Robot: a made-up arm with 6 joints.
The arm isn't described. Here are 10 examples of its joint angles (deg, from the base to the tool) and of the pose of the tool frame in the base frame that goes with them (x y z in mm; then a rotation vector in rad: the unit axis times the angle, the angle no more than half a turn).
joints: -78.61 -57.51 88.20 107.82 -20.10 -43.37
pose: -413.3 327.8 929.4 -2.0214 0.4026 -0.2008
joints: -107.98 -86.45 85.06 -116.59 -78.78 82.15
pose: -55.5 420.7 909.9 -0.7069 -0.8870 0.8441
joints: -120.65 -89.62 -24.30 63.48 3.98 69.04
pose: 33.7 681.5 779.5 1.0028 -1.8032 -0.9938
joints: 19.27 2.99 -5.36 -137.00 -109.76 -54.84
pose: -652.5 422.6 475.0 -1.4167 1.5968 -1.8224
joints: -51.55 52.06 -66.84 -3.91 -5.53 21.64
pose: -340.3 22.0 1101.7 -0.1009 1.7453 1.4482
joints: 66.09 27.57 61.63 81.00 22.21 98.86
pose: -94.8 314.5 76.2 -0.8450 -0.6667 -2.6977
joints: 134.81 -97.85 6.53 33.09 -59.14 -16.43
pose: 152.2 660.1 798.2 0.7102 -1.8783 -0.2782
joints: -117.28 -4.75 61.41 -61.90 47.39 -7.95
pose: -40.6 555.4 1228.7 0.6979 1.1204 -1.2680
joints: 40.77 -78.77 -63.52 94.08 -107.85 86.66
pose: -31.7 624.7 539.1 -0.7596 -0.3859 1.7470
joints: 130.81 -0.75 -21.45 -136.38 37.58 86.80
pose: 424.1 317.4 236.2 0.2708 -1.2047 1.0022
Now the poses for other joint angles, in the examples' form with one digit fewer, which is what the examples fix.
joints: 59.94 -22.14 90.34 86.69 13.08 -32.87
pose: 4 283 429 -0.456 -2.319 -1.696
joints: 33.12 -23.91 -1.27 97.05 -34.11 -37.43
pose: -486 436 219 -0.755 0.231 -0.223
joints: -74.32 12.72 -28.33 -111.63 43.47 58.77
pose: -232 246 1352 0.816 2.466 -0.662
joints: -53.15 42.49 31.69 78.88 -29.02 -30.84
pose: -565 86 836 -0.308 0.404 1.138
